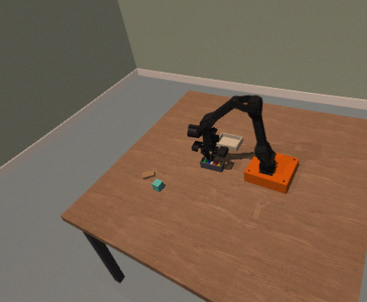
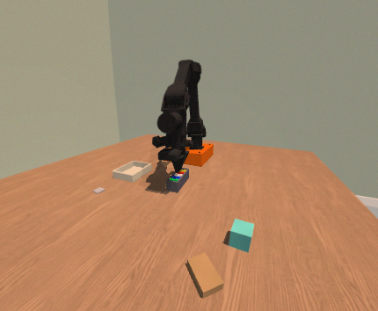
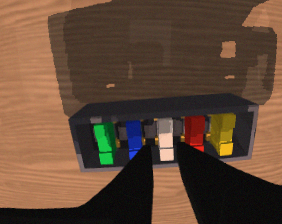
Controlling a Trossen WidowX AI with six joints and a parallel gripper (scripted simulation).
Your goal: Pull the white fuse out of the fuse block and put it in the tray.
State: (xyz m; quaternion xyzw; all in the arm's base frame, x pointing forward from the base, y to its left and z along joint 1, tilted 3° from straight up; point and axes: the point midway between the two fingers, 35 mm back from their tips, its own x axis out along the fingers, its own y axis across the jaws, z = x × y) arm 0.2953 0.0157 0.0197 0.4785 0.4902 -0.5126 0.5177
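Right now the white fuse is 30 mm below my gripper tip. From my gripper tip the other things lie so: red fuse (20 mm behind, 30 mm below); green fuse (40 mm ahead, 30 mm below); blue fuse (20 mm ahead, 30 mm below).
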